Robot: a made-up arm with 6 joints.
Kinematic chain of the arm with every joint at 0, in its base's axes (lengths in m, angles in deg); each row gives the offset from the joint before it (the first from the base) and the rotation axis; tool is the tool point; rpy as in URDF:
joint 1: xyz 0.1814 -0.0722 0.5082 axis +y
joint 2: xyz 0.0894 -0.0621 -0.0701 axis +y
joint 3: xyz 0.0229 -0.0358 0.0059 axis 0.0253 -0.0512 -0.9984
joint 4: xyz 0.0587 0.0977 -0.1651 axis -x
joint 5: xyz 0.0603 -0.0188 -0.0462 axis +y
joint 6: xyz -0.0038 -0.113 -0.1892 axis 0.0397 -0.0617 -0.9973
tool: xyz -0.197 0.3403 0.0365 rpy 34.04 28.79 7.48
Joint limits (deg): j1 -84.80..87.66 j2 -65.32..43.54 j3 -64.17..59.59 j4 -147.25..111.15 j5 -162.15..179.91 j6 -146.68..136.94
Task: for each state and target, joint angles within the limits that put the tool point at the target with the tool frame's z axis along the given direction. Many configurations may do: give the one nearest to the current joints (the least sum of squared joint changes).
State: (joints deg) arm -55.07 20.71 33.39 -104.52 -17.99 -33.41
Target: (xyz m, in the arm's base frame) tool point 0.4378 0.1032 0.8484 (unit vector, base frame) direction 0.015 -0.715 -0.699
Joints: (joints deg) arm -66.49 1.58 59.59 -83.80 -20.67 -13.34
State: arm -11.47 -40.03 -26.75 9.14 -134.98 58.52
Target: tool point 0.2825 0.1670 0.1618 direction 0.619 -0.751 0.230
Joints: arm -5.76 -47.10 -63.81 19.47 -162.15 24.94
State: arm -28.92 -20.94 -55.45 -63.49 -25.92 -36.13
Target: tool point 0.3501 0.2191 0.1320 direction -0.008 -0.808 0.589
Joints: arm -40.85 3.25 -37.41 -37.42 -52.08 -10.56
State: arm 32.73 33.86 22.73 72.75 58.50 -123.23
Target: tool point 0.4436 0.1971 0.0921 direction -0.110 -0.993 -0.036
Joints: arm 20.42 28.57 40.15 110.90 96.51 -74.70
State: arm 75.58 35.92 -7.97 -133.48 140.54 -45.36
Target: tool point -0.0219 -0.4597 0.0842 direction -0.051 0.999 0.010
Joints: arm 67.49 35.35 33.34 -101.13 171.38 -27.08
